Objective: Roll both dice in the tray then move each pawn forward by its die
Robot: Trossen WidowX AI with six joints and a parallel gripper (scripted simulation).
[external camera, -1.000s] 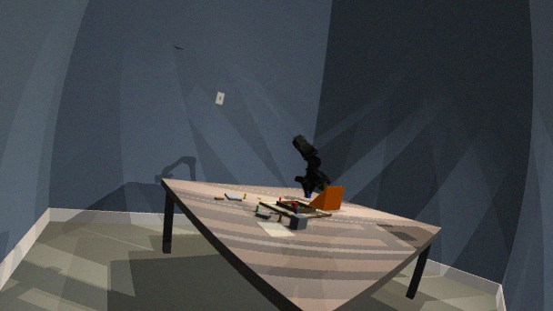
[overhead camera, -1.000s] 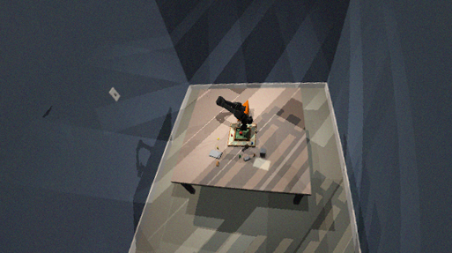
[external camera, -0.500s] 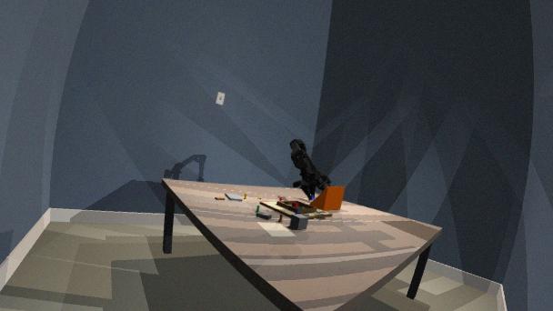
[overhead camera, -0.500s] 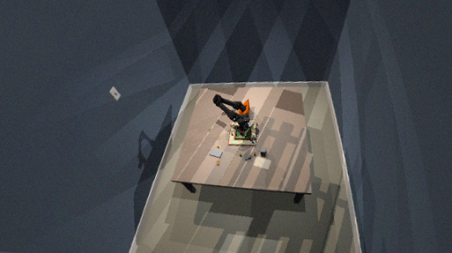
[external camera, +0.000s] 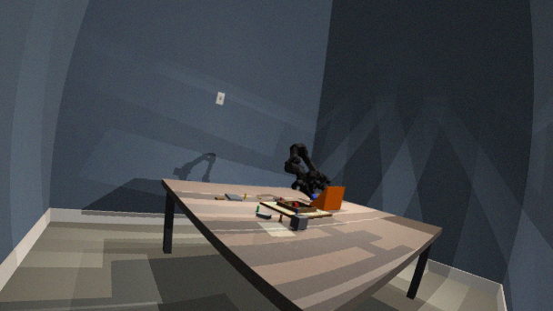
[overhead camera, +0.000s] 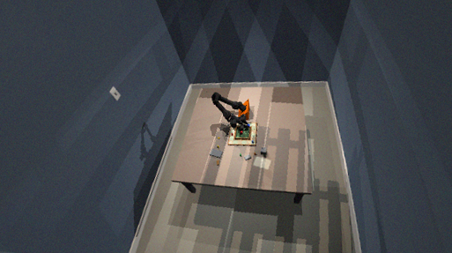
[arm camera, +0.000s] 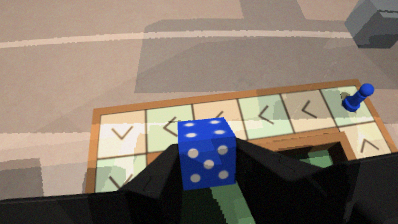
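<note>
Now: gripper tip 17 cm to the left of the red pawn, 8 cm short of it and 6 cm above it. The rest, counted from my gripper tip: green tray (8 cm below, 6 cm to the right, 5 cm ahead); blue pawn (16 cm ahead, 6 cm to the left, 6 cm below); orange pawn (28 cm ahead, 9 cm to the left, 7 cm below).
</note>
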